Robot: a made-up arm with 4 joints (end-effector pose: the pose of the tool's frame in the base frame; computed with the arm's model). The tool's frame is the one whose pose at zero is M.
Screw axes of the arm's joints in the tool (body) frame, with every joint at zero. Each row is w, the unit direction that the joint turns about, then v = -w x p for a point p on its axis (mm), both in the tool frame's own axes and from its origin. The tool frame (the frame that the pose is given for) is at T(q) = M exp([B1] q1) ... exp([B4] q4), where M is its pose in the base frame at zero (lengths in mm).
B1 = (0, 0, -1, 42.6, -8.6, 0)
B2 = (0, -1, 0, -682.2, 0, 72.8)
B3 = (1, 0, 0, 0, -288.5, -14.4)
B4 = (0, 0, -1, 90, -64.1, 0)
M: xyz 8.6 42.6 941.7 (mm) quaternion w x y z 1 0 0 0
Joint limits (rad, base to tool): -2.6..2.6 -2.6..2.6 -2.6..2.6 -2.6..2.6
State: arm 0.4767 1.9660 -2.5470 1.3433
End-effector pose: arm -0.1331 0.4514 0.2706 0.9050 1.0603 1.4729
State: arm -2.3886 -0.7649 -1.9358 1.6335
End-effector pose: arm -0.4977 -0.0662 0.5211 0.3435 -1.9997 1.2274
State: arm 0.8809 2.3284 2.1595 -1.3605
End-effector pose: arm -0.2425 0.0264 0.0642 0.7432 1.5673 -2.5924
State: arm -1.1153 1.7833 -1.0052 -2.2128
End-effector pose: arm -0.5119 -0.4920 0.0253 -1.6118 -1.1132 1.5308
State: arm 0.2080 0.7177 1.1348 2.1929
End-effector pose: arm -0.3003 -0.2358 0.5344 1.2865 0.6382 -1.6424
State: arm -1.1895 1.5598 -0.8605 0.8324
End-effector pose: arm -0.4664 -0.5821 0.3851 0.8595 -1.3219 -0.3891
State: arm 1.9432 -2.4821 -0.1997 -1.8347
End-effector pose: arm -0.1115 -0.4216 -0.2273 2.3688 -0.6911 0.2009
